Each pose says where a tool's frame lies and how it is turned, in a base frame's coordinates. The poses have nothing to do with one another.
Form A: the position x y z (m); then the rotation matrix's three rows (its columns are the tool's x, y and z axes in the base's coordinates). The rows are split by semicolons.
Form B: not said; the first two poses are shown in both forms.
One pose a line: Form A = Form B
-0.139 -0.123 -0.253; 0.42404 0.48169 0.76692; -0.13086 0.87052 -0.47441; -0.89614 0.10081 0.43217 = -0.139 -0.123 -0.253 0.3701 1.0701 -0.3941
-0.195 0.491 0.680; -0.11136 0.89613 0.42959; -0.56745 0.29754 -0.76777; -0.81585 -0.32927 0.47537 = -0.195 0.491 0.680 0.3873 1.0999 -1.2926
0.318 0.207 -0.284; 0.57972 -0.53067 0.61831; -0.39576 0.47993 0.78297; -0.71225 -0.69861 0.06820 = 0.318 0.207 -0.284 -1.1185 1.0045 0.1019
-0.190 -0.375 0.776; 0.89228 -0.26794 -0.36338; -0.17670 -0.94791 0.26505; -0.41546 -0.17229 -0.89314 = -0.190 -0.375 0.776 -2.8341 0.3375 0.5913
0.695 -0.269 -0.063; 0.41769 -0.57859 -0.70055; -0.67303 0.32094 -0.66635; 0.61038 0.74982 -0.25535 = 0.695 -0.269 -0.063 1.3429 -1.2431 -0.0896
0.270 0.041 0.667; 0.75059 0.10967 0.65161; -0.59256 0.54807 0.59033; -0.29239 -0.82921 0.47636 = 0.270 0.041 0.667 -0.9030 0.6005 -0.4467
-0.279 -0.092 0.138; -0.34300 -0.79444 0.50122; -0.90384 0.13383 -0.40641; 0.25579 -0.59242 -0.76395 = -0.279 -0.092 0.138 -1.6947 2.2360 -0.9967
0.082 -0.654 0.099; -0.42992 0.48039 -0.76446; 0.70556 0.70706 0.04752; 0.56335 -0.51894 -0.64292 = 0.082 -0.654 0.099 -0.9005 -2.1107 0.3579
